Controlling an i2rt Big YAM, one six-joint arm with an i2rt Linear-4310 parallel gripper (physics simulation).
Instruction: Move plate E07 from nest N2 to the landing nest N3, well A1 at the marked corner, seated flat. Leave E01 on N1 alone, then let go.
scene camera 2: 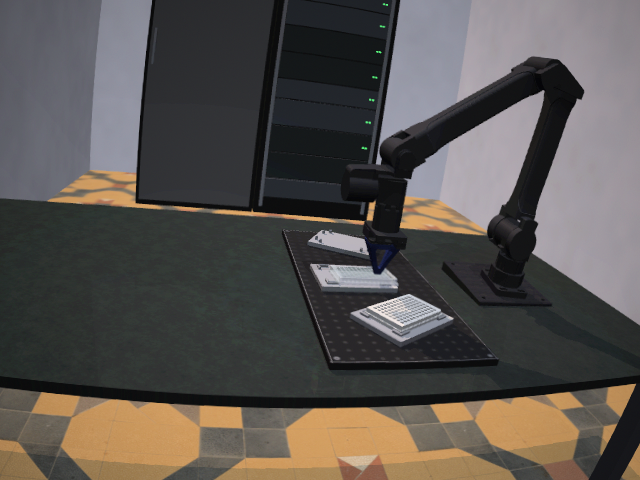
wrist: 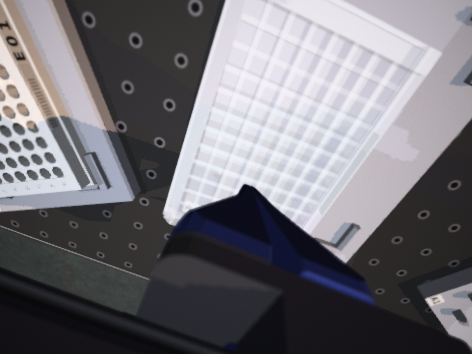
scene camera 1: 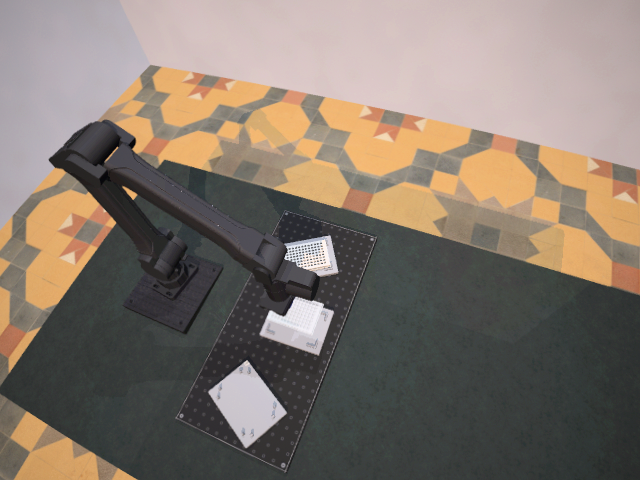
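Clear plate E07 [scene camera 1: 299,315] [scene camera 2: 356,274] [wrist: 300,110] rests on nest N2 [scene camera 1: 294,341] [scene camera 2: 320,279] [wrist: 430,125]. It sits off-centre, towards the arm and N1, with corner stops standing free of it. Whether it lies flat, I cannot tell. My gripper [scene camera 2: 378,270] [wrist: 244,195] is shut and empty, its blue tips at or just above the plate's arm-side end; contact is unclear. The arm hides the tips in scene camera 1. Landing nest N3 [scene camera 1: 247,403] [scene camera 2: 341,243] holds no plate; its A1 label [wrist: 434,300] shows in the wrist view.
White plate E01 [scene camera 1: 307,254] [scene camera 2: 405,311] [wrist: 25,70] sits on nest N1 [scene camera 2: 400,338] [wrist: 117,185], beside N2 on the side away from N3. All three nests stand on a black perforated board [scene camera 1: 289,372] [scene camera 2: 346,346]. The arm's base plate [scene camera 1: 193,310] [scene camera 2: 465,289] is beside the board.
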